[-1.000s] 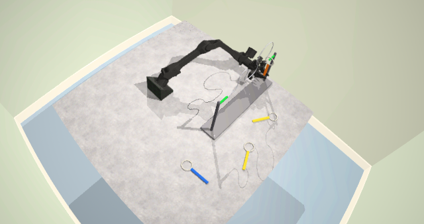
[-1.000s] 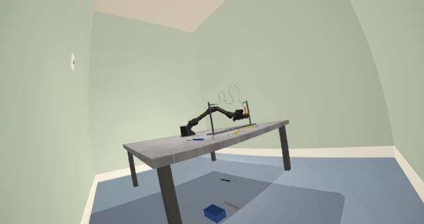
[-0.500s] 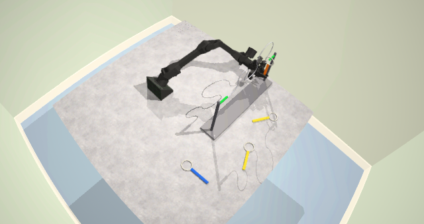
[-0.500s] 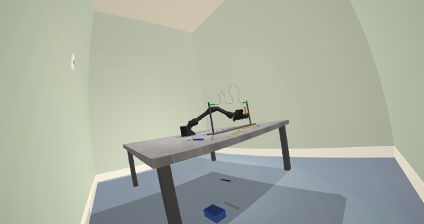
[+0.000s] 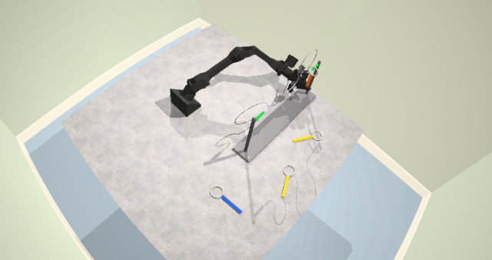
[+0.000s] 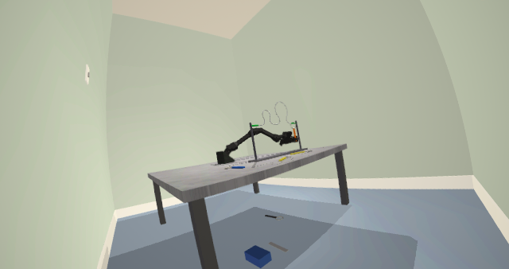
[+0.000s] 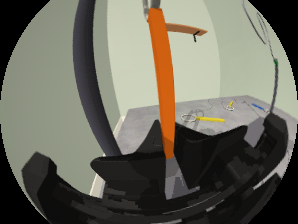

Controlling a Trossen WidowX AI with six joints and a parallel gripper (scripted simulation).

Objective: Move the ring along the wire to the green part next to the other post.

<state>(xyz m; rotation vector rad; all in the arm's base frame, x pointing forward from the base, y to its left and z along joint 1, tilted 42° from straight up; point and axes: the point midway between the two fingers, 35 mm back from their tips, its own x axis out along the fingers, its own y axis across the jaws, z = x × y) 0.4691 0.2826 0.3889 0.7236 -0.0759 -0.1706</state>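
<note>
Right now my gripper tip is 90 mm below the orange-handled ring and 30 mm past it. From my gripper tip the other things lie so: blue-handled ring: 770 mm to the right, 110 mm below, 30 mm behind; then blue box: 850 mm to the right, 590 mm below, 140 mm ahead.
</note>
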